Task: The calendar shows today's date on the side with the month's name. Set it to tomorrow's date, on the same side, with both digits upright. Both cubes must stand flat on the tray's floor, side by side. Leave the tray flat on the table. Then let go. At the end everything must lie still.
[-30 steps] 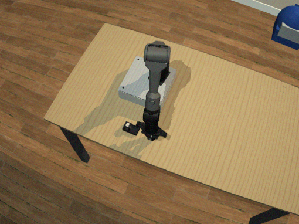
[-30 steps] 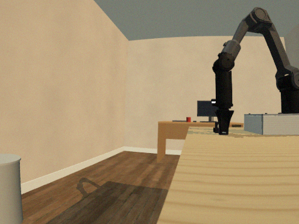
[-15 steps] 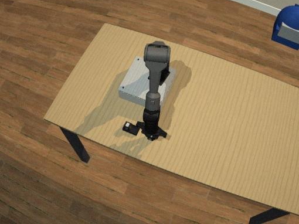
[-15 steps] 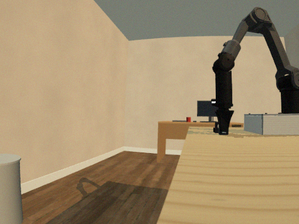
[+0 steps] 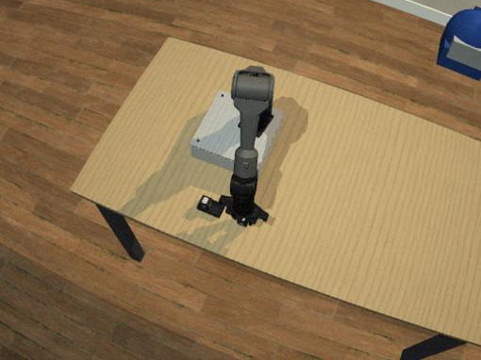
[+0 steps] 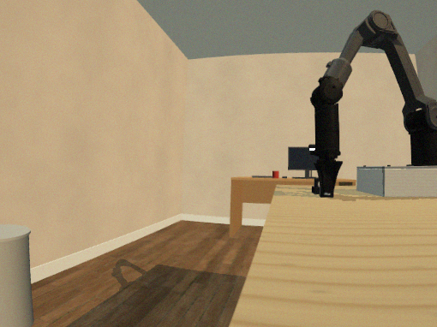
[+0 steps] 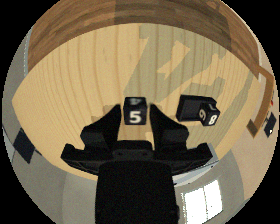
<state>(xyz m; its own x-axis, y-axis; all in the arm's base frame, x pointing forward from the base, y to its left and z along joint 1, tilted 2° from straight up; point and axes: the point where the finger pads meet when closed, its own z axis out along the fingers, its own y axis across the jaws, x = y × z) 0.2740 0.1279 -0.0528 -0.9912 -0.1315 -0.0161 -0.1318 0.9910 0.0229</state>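
Now: the black calendar cube right at my hand. The rest, counted from my hand: calendar tray 110 mm to the right, 10 mm below, 10 mm ahead.
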